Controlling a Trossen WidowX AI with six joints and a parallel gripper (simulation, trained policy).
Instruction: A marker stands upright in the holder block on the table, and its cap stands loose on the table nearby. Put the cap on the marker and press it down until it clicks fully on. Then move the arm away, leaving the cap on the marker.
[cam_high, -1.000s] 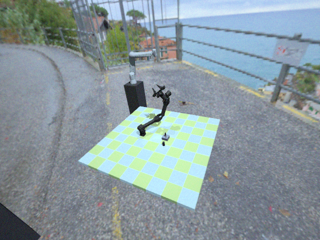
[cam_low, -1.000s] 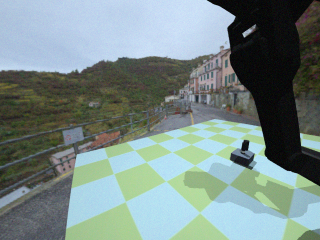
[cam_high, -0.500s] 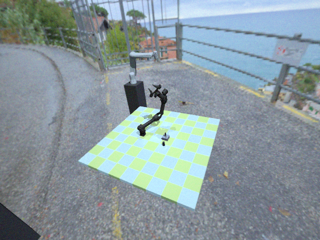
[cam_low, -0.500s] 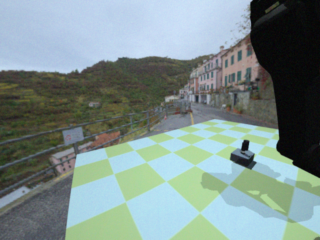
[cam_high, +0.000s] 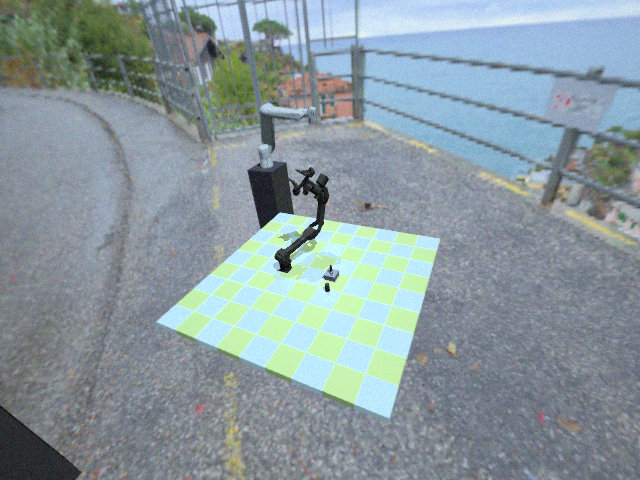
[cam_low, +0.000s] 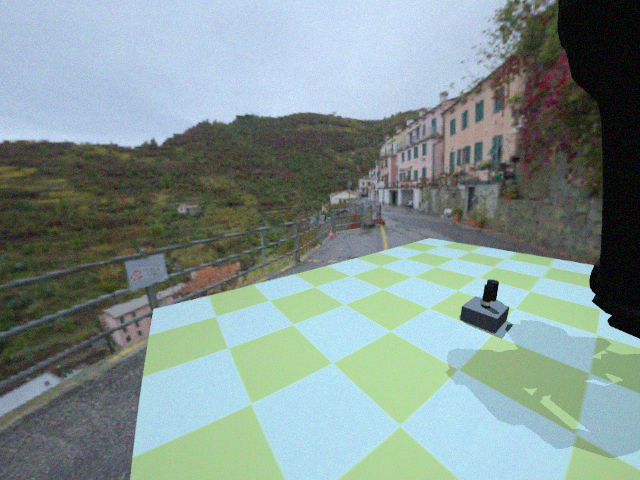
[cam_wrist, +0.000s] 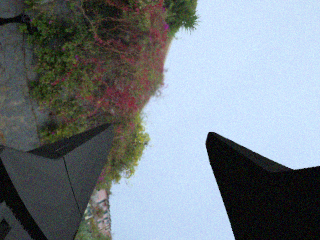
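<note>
Right now my gripper tip is 31 cm short of the dark cap, 28 cm to the left of it and 54 cm above it. The rest, counted from my gripper tip: grey holder block: 29 cm ahead, 17 cm to the right, 55 cm below.
</note>
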